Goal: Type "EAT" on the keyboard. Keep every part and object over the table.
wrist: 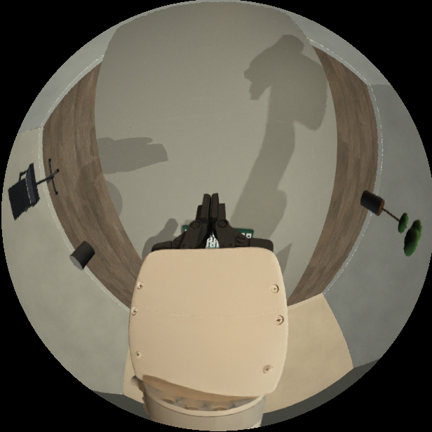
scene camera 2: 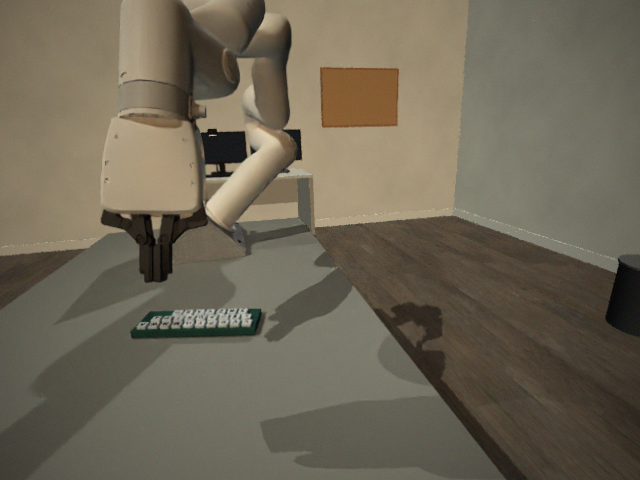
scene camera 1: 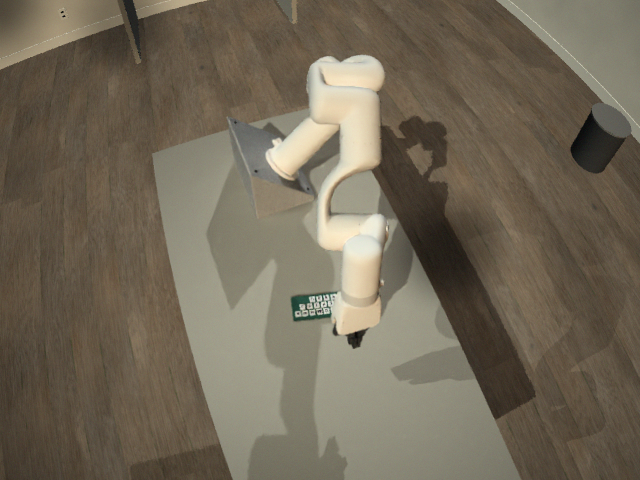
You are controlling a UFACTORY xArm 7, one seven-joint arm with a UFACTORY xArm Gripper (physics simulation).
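Seen in the pictures: gripper, fingertip midpoint: (scene camera 2: 156,281) (scene camera 1: 354,343); arm's base, origin of the base link: (scene camera 2: 216,217) (scene camera 1: 281,165).
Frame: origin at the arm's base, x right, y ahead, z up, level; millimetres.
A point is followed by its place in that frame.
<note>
A green keyboard (scene camera 1: 305,317) {x 141, y 446, z -78 mm} (scene camera 2: 196,333) {x 71, y 475, z -84 mm} (wrist: 248,231) with rows of white keys lies flat on the grey table. In scene camera 1, the gripper's body hides its right part; in the wrist view, the fingers and gripper body cover much of it. The letters are too small or blurred to read surely. My gripper (scene camera 1: 354,343) {x 94, y 609, z 65 mm} (scene camera 2: 156,277) {x 94, y 609, z 65 mm} (wrist: 212,202) is shut and empty, its fingertips pointing down together. It is in the air above the table, apart from the keyboard. In scene camera 2, the tips appear above the keyboard's left part.
The table (scene camera 1: 387,439) {x 111, y 851, z -92 mm} (scene camera 2: 206,387) {x 61, y 601, z -91 mm} (wrist: 200,75) carries the arm's angled grey base (scene camera 1: 281,198) {x 45, y 97, z -28 mm} (scene camera 2: 206,248) {x 39, y 98, z -58 mm} behind the keyboard. Arm shadows fall across the table. A dark bin (scene camera 1: 597,142) (scene camera 2: 628,299) (wrist: 82,255) stands on the floor, off the table.
</note>
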